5 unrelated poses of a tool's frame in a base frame.
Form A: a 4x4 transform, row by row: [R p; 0 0 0 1], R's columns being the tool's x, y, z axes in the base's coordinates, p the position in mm. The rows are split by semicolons.
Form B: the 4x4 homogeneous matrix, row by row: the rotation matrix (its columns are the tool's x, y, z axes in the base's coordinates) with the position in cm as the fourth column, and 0 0 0 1 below. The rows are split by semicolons. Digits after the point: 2 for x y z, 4 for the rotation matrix.
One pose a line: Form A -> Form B
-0.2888, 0.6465, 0.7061, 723.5; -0.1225, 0.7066, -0.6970, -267.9; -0.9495, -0.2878, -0.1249, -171.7; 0, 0, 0, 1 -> -0.2888, 0.6465, 0.7061, 72.35; -0.1225, 0.7066, -0.6970, -26.79; -0.9495, -0.2878, -0.1249, -17.17; 0, 0, 0, 1
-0.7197, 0.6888, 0.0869, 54.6; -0.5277, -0.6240, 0.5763, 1.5; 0.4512, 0.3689, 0.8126, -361.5; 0, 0, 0, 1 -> -0.7197, 0.6888, 0.0869, 5.46; -0.5277, -0.6240, 0.5763, 0.15; 0.4512, 0.3689, 0.8126, -36.15; 0, 0, 0, 1
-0.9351, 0.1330, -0.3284, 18.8; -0.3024, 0.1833, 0.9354, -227.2; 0.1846, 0.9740, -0.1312, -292.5; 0, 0, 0, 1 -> -0.9351, 0.1330, -0.3284, 1.88; -0.3024, 0.1833, 0.9354, -22.72; 0.1846, 0.9740, -0.1312, -29.25; 0, 0, 0, 1
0.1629, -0.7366, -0.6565, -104.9; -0.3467, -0.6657, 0.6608, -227.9; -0.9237, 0.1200, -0.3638, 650.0; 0, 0, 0, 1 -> 0.1629, -0.7366, -0.6565, -10.49; -0.3467, -0.6657, 0.6608, -22.79; -0.9237, 0.1200, -0.3638, 65.00; 0, 0, 0, 1
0.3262, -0.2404, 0.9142, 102.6; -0.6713, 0.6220, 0.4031, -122.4; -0.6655, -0.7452, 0.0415, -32.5; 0, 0, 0, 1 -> 0.3262, -0.2404, 0.9142, 10.26; -0.6713, 0.6220, 0.4031, -12.24; -0.6655, -0.7452, 0.0415, -3.25; 0, 0, 0, 1
